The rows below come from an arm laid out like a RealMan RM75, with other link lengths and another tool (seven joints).
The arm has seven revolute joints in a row. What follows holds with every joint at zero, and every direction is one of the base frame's. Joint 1 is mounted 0.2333 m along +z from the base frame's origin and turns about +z. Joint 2 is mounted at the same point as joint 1 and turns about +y. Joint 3 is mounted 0.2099 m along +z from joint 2 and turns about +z. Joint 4 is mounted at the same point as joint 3 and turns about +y. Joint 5 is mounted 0.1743 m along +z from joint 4 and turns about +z. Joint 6 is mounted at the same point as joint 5 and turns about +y. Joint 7 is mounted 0.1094 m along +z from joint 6 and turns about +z. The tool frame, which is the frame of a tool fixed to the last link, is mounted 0.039 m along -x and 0.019 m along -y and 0.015 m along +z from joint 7; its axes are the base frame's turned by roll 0, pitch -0.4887 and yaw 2.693 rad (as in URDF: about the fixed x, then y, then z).
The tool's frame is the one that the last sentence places.
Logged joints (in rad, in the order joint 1, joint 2, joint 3, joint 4, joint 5, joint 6, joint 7), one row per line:
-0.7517, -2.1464, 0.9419, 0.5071, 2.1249, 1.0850, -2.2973
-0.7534, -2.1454, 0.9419, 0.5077, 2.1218, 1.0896, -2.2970
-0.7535, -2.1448, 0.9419, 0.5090, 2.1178, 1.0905, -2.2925
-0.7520, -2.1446, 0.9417, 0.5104, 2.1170, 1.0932, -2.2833
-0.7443, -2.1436, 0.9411, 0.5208, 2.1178, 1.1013, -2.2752
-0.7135, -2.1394, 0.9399, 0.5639, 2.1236, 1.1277, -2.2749
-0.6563, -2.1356, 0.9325, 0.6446, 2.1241, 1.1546, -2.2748
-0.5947, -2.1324, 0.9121, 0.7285, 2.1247, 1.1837, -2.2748
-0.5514, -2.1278, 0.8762, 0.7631, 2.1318, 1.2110, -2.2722
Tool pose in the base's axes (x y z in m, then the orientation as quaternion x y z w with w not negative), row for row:
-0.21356, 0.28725, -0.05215, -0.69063, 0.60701, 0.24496, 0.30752
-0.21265, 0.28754, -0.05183, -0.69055, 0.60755, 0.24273, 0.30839
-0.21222, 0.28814, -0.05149, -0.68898, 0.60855, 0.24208, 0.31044
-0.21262, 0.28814, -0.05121, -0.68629, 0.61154, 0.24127, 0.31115
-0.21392, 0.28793, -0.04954, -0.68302, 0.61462, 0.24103, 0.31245
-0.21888, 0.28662, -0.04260, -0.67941, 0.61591, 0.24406, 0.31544
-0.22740, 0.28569, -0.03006, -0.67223, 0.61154, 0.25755, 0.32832
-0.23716, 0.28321, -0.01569, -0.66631, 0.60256, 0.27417, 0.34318
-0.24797, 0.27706, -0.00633, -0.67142, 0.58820, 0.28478, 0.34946
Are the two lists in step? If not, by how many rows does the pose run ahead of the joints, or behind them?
They are in step.
